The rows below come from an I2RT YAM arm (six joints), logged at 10 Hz.
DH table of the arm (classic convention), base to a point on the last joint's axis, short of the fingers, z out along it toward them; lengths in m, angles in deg. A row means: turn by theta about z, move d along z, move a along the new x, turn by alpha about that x. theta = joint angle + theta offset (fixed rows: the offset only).
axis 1: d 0.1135; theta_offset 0; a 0.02; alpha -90
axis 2: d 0; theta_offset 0; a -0.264; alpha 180
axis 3: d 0; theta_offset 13.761; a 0.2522; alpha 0
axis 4: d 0; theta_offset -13.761; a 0.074; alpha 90
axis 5: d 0; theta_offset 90; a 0; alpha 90
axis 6: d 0.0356; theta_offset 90; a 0; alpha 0
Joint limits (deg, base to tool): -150..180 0..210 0..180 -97..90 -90..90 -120..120
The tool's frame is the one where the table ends.
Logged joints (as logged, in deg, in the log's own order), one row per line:
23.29, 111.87, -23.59, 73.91, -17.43, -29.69
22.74, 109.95, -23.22, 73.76, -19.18, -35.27
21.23, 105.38, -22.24, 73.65, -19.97, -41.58
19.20, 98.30, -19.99, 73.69, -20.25, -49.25
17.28, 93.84, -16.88, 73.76, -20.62, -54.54
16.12, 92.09, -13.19, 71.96, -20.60, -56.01
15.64, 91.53, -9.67, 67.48, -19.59, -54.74
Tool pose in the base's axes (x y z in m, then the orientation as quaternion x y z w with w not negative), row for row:
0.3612, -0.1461, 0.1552, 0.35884, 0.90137, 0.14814, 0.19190
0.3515, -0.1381, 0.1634, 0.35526, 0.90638, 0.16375, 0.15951
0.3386, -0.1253, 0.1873, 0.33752, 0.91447, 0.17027, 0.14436
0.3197, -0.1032, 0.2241, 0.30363, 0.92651, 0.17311, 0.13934
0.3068, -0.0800, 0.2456, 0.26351, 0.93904, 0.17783, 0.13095
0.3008, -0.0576, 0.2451, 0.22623, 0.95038, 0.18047, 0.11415
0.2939, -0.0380, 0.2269, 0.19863, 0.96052, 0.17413, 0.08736
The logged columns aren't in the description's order. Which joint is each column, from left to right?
Columns, left to right: axis 6, axis 2, axis 1, axis 3, axis 5, axis 4.
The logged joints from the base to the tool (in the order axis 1, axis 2, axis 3, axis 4, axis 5, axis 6), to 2 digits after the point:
-23.59, 111.87, 73.91, -29.69, -17.43, 23.29
-23.22, 109.95, 73.76, -35.27, -19.18, 22.74
-22.24, 105.38, 73.65, -41.58, -19.97, 21.23
-19.99, 98.30, 73.69, -49.25, -20.25, 19.20
-16.88, 93.84, 73.76, -54.54, -20.62, 17.28
-13.19, 92.09, 71.96, -56.01, -20.60, 16.12
-9.67, 91.53, 67.48, -54.74, -19.59, 15.64

